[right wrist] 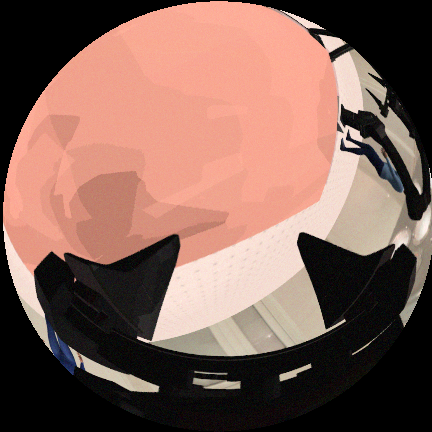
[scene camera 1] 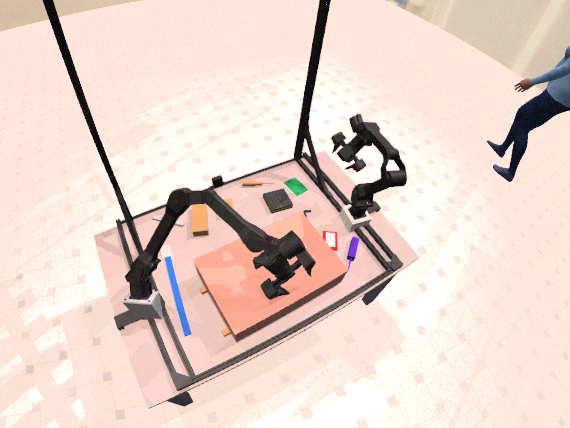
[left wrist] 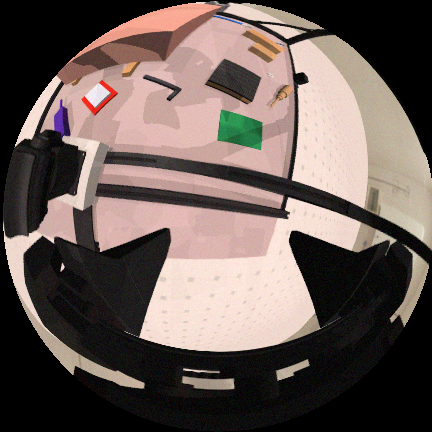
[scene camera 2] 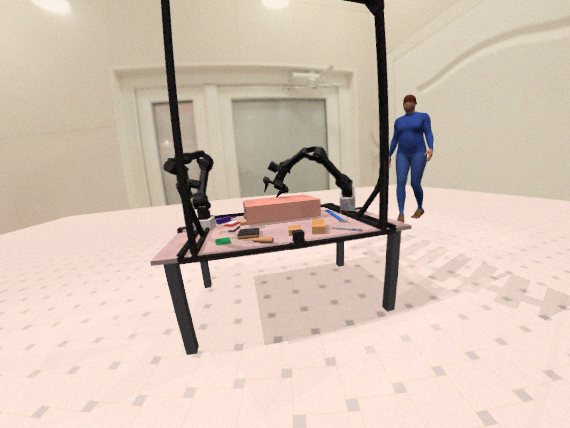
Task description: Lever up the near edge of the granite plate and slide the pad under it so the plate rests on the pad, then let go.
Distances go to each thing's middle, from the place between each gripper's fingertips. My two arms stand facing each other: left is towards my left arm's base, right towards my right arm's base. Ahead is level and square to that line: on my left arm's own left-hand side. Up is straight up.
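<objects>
My left hand is 500 mm to the left of the granite plate [scene camera 1: 228, 274], 100 mm above it and 300 mm short of it.
As for my right gripper, I can see that it's 80 mm above the plate, 110 mm past it and 40 mm to the left of it.
</objects>
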